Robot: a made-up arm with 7 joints. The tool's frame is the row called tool.
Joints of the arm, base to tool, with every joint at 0 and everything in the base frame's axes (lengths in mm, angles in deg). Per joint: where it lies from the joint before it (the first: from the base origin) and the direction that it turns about. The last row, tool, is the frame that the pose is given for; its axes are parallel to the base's.
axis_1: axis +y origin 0 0 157.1
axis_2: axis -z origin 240 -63 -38
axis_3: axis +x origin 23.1 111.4 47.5
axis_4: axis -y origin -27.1 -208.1 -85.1
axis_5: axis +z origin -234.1 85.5 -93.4
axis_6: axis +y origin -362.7 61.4 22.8
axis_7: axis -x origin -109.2 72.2 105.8
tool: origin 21.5 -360.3 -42
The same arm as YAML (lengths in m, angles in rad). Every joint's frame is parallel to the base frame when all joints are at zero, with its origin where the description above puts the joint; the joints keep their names.
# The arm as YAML. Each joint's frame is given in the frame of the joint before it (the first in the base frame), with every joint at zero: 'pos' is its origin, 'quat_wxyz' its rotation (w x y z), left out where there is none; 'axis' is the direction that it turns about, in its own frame. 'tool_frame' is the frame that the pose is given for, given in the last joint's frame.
length_unit: m
angle_unit: rad
joints:
  - joint: axis_1
    pos: [0.0, 0.0, 0.1571]
    axis: [0.0, 1.0, 0.0]
  - joint: axis_2
    pos: [0.24, -0.063, -0.038]
    axis: [0.0, 0.0, -1.0]
  - joint: axis_3
    pos: [0.0231, 0.1114, 0.0475]
    axis: [1.0, 0.0, 0.0]
  - joint: axis_4
    pos: [-0.0271, -0.2081, -0.0851]
    axis: [0.0, -1.0, 0.0]
  - joint: axis_5
    pos: [-0.2341, 0.0855, -0.0934]
    axis: [0.0, 0.0, 1.0]
  - joint: axis_6
    pos: [-0.3627, 0.0614, 0.0228]
    axis: [0.0, 1.0, 0.0]
  - joint: axis_7
    pos: [-0.1092, 0.0722, 0.1058]
    axis: [-1.0, 0.0, 0.0]
tool_frame:
  pos: [0.0215, -0.3603, -0.042]

